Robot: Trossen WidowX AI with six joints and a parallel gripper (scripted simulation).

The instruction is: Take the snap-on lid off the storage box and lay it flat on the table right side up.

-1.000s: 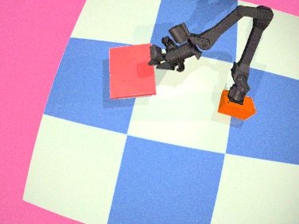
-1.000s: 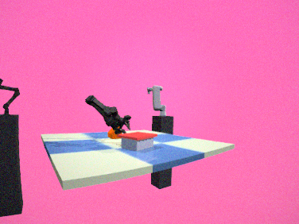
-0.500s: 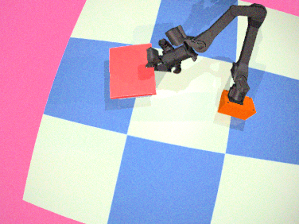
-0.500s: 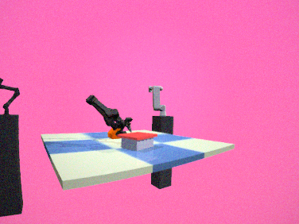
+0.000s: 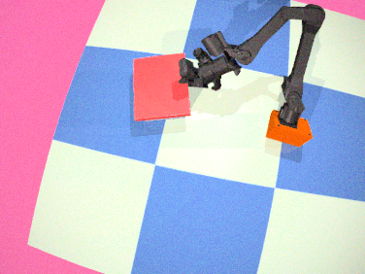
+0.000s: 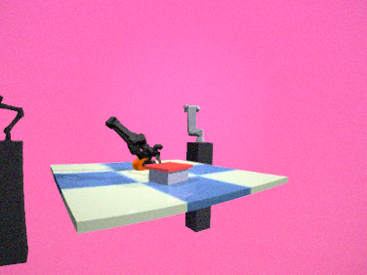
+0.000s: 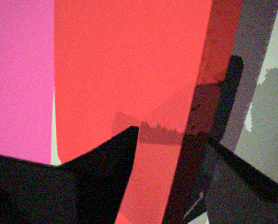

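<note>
Right now my gripper tip is 7 cm short of the red lid, 3 cm to the right of it and 1 cm below it. The rest, counted from my gripper tip: grey storage box (7 cm ahead, 4 cm below, 3 cm to the left).
</note>
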